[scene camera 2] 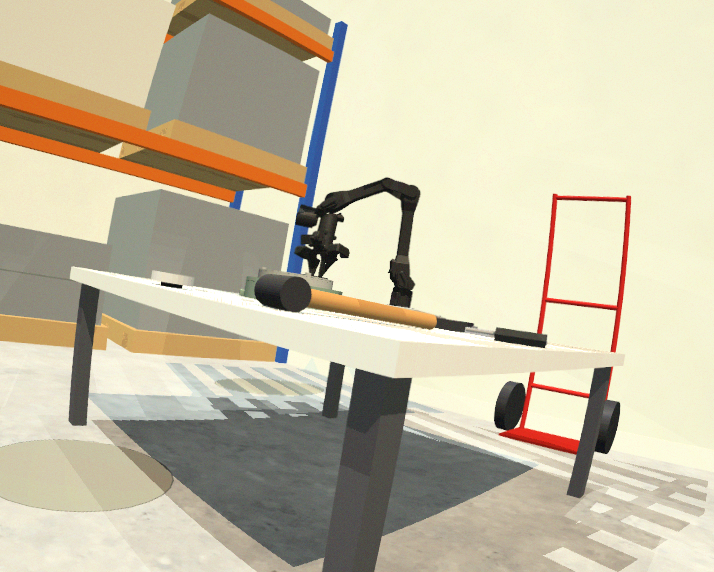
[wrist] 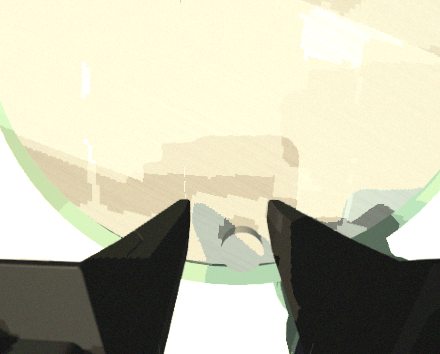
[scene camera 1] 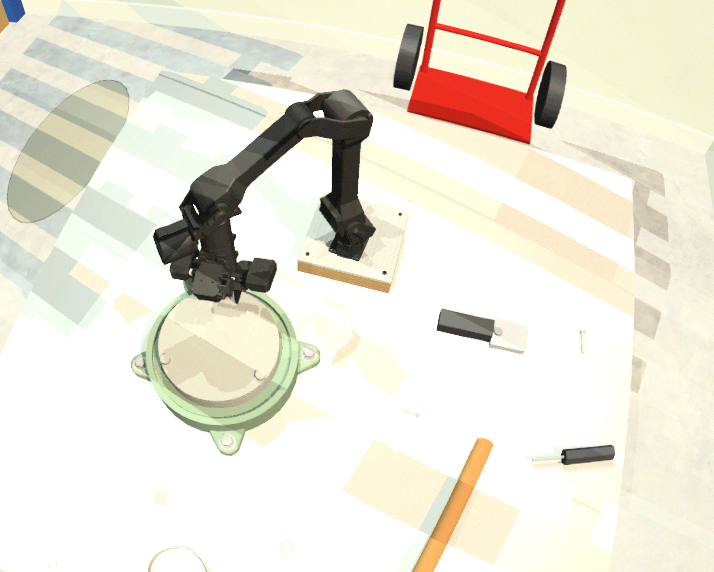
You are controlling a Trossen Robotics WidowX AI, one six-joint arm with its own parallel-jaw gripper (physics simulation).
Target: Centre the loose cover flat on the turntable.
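Places are measured from the arm's base along level axes (x ahead, y left, z up), in metres.
Pixels of known places: gripper, fingertip midpoint: point(wrist: 228, 209) point(scene camera 1: 228, 300); arm's base, origin of the base link: point(scene camera 1: 348, 244).
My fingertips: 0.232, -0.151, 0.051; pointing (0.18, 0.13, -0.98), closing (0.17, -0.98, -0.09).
Note:
For each thing: its top centre in the pictures, then the offset to it from my fingertips, as dx, dy, dz. "pt": a spot on its surface instead.
- loose cover, middle of its top: point(scene camera 1: 216, 340) point(scene camera 2: 296, 272) +0.083, +0.016, +0.004
- green turntable, surface spot: point(wrist: 240, 275) pt -0.048, -0.015, -0.031
- stud, surface spot: point(wrist: 242, 252) pt -0.016, -0.009, +0.004
- mallet, middle of its top: point(scene camera 1: 444, 533) point(scene camera 2: 361, 289) +0.262, +0.507, -0.031
- scraper, middle of its top: point(scene camera 1: 485, 326) point(scene camera 2: 465, 321) -0.165, +0.461, -0.062
- screwdriver, middle of its top: point(scene camera 1: 576, 454) point(scene camera 2: 507, 328) +0.032, +0.713, -0.063
- white round part, middle of its top: point(scene camera 2: 173, 273) +0.505, +0.110, -0.060
The loose cover point(scene camera 1: 220, 345) point(wrist: 150, 100), a pale beige disc with small round studs, lies on the green turntable point(scene camera 1: 223, 420) point(scene camera 2: 249, 287) point(wrist: 240, 275) and looks about flat. In scene camera 1 more green shows at its front side than at its arm side. My gripper point(scene camera 2: 318, 275) point(wrist: 228, 209) is partly open and empty, pointing down at the arm-side edge of the cover. In the wrist view a stud point(wrist: 242, 252) at that edge shows between the fingers, with space on both sides. Whether the tips touch the cover I cannot tell. The far fingertip is hidden in scene camera 1.
The arm's mounting block point(scene camera 1: 381, 259) stands behind the turntable. A mallet point(scene camera 1: 455, 506) point(scene camera 2: 283, 293) with an orange handle, a scraper point(scene camera 1: 464, 324), a screwdriver point(scene camera 1: 587, 454) and small screws point(scene camera 1: 582, 340) lie to the right. A white round part point(scene camera 2: 172, 277) lies near the table edge.

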